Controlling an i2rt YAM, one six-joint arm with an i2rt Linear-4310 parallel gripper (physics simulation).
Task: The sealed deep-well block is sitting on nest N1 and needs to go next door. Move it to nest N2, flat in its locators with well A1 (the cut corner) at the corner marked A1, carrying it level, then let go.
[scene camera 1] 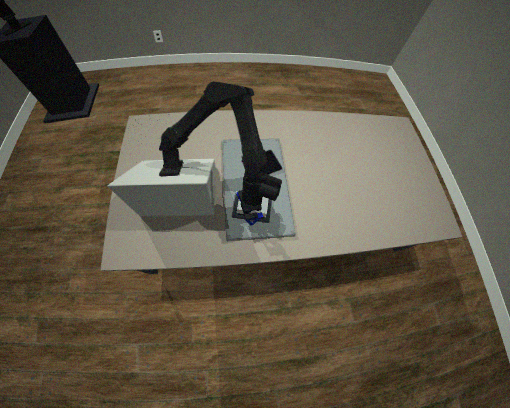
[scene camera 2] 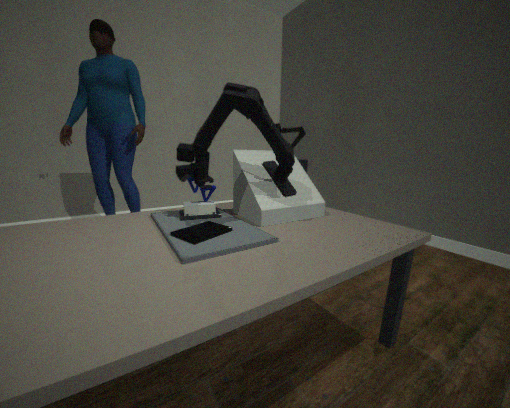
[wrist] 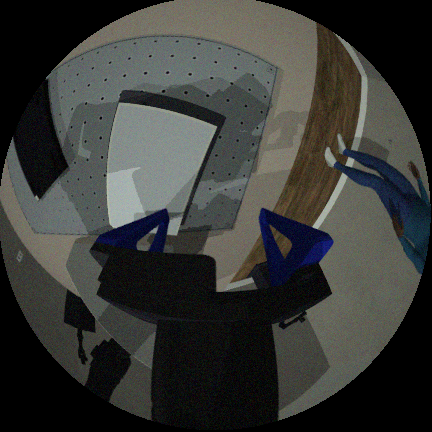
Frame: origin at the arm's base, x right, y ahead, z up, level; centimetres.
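Seen in the pictures: gripper, fingertip midpoint: [scene camera 1: 248, 215] [scene camera 2: 200, 196] [wrist: 213, 213]; arm's base at its link origin: [scene camera 1: 172, 168] [scene camera 2: 278, 178] [wrist: 131, 332].
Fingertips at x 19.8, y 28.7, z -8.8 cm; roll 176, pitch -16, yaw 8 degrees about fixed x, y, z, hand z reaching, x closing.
Observation:
Offsets run from my fingertips to a thing's top centre. "*": to the spot under its first point. Level surfaces: height alone.
The white sealed block @[dx -6.1, dy +3.0, dz -1.3 cm] [scene camera 1: 266, 205] [scene camera 2: 200, 208] [wrist: 155, 150] sits in nest N1, a dark frame @[dx -6.1, dy +2.9, dz -4.5 cm] [scene camera 2: 187, 216] [wrist: 172, 102], on the grey perforated plate @[dx -18.2, dy +6.3, dz -6.7 cm] [scene camera 1: 285, 227] [scene camera 2: 235, 243] [wrist: 165, 50]. Nest N2, a black pad @[* dx -30.4, dy +12.0, dz -5.5 cm] [scene camera 2: 201, 232] [wrist: 37, 140], lies beside it, turned at an angle on the same plate; the arm covers much of that area in scene camera 1. My gripper [scene camera 1: 248, 209] [scene camera 2: 200, 196] [wrist: 213, 213] is open and empty, with its blue fingertips a little above the block. In the wrist view the left finger overlaps the block's near edge. The cut corner and A1 mark cannot be made out.
A white sloped pedestal [scene camera 1: 175, 200] [scene camera 2: 292, 212] carries the arm base beside the plate. Both stand on the beige table @[dz -8.0 cm] [scene camera 1: 360, 175] [scene camera 2: 125, 300]. A person [scene camera 2: 107, 100] [wrist: 390, 195] stands beyond the table. A dark column [scene camera 1: 45, 65] stands on the floor.

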